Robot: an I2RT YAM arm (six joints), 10 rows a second.
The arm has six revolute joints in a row. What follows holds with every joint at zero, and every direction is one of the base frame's.
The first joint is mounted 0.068 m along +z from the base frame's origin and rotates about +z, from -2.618 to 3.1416 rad.
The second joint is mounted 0.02 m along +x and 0.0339 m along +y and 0.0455 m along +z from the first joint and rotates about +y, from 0 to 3.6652 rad.
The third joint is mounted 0.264 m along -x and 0.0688 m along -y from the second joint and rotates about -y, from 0 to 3.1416 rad.
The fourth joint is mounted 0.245 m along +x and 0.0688 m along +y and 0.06 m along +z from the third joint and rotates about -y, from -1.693 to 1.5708 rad.
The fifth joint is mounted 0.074 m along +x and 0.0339 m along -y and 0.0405 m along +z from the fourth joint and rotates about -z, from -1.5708 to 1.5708 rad.
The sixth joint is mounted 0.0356 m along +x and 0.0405 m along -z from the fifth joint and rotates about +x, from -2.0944 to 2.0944 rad.
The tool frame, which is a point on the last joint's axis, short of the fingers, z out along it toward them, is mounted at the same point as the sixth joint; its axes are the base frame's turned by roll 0, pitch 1.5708 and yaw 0 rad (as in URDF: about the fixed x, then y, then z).
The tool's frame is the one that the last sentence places.
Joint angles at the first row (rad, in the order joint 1, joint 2, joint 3, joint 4, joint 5, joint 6):
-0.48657, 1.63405, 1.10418, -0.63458, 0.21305, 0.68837
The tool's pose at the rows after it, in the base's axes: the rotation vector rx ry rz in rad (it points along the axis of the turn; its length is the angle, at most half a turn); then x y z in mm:
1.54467 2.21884 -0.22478 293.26 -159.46 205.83
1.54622 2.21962 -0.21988 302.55 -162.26 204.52
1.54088 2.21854 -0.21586 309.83 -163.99 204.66
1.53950 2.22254 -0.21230 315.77 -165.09 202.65
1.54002 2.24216 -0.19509 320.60 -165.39 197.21
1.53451 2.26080 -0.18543 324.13 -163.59 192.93
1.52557 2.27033 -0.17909 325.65 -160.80 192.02
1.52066 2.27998 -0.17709 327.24 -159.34 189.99
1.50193 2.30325 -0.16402 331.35 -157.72 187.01
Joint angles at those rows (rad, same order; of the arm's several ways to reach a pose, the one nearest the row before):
-0.47552, 1.67752, 1.15452, -0.63763, 0.21267, 0.69637
-0.47054, 1.71454, 1.19155, -0.63956, 0.21116, 0.70250
-0.46559, 1.73971, 1.22091, -0.63993, 0.21038, 0.70439
-0.46102, 1.76376, 1.24191, -0.63954, 0.20886, 0.70706
-0.45721, 1.79006, 1.25447, -0.63992, 0.19436, 0.70744
-0.44920, 1.80687, 1.25982, -0.63991, 0.18673, 0.70705
-0.44079, 1.80913, 1.25943, -0.63993, 0.18330, 0.70707
-0.43545, 1.81602, 1.26061, -0.63956, 0.18177, 0.70631
-0.42781, 1.83243, 1.27052, -0.63993, 0.17034, 0.69602

